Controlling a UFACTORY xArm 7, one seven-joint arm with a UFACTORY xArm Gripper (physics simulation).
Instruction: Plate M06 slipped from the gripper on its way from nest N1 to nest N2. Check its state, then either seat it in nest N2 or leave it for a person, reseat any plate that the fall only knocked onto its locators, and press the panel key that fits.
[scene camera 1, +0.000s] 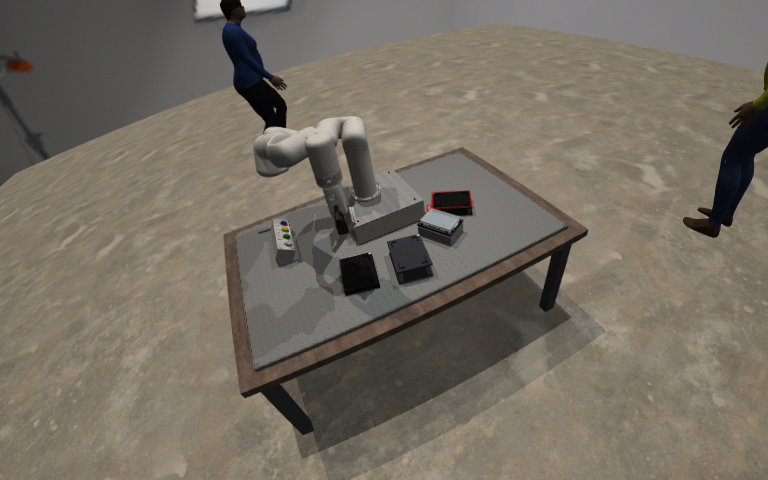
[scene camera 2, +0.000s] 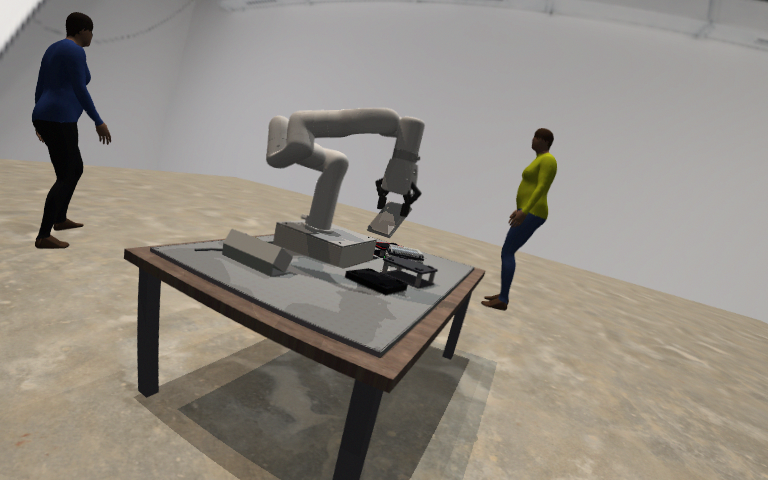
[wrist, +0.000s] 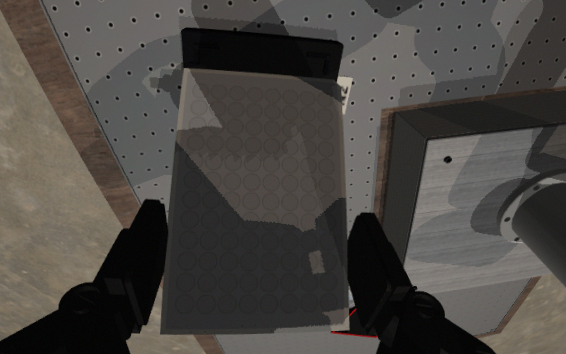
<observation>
My gripper (scene camera 2: 391, 212) holds a white well plate, which touches nothing else. Also in view: a button box (scene camera 2: 262, 256) and a black nest (scene camera 1: 359, 274).
My gripper also shows in scene camera 1 (scene camera 1: 342, 224) and in the wrist view (wrist: 261, 230). The black nest shows as well in scene camera 2 (scene camera 2: 370, 278) and in the wrist view (wrist: 212, 49).
</observation>
